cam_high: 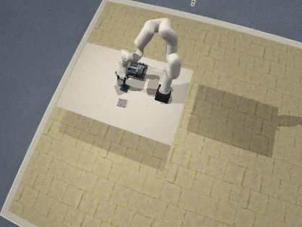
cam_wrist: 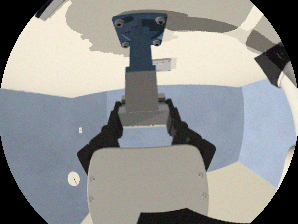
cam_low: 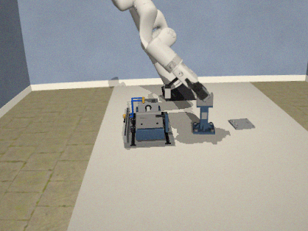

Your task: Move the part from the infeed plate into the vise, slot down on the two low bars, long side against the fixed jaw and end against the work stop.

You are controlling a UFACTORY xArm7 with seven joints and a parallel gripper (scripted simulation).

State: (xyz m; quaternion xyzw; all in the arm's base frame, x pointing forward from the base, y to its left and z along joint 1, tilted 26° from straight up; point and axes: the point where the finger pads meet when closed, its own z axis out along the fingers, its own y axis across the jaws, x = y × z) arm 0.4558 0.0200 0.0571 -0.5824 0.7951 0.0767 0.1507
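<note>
Right now my hand is 10 mm above the part. The rest, counted from my hand: V-block post (10 mm to the left, 110 mm below); air cylinder (150 mm behind, 200 mm to the right, 90 mm below); infeed plate (10 mm ahead, 190 mm to the left, 160 mm below).
</note>
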